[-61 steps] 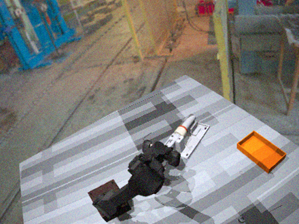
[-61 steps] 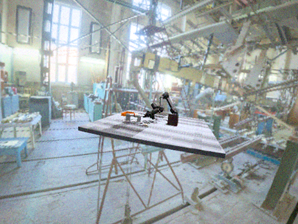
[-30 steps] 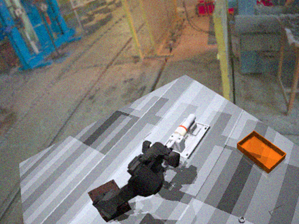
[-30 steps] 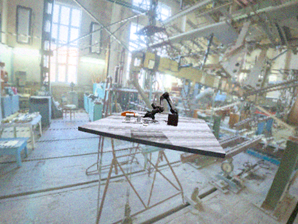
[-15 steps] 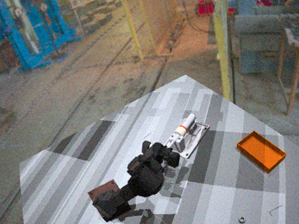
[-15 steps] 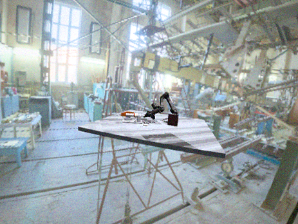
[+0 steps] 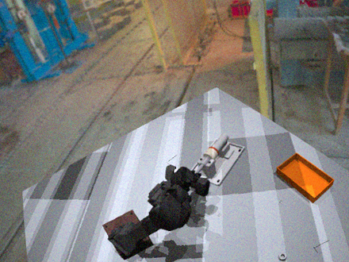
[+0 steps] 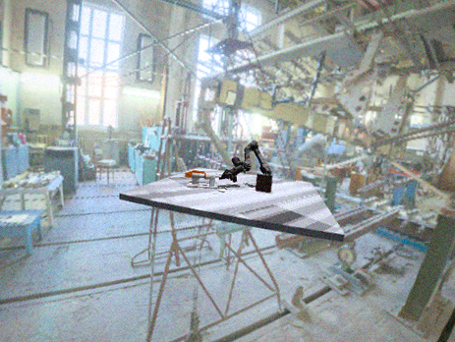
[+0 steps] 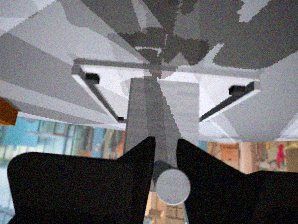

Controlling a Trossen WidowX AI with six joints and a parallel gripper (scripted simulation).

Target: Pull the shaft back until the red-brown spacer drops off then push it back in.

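Now: the red-brown spacer ring 110 mm ahead of my gripper tip, 30 mm to the left of it and 20 mm above it. From my gripper tip the other things lie so: orange tray (280 mm ahead, 310 mm to the right, 50 mm below).
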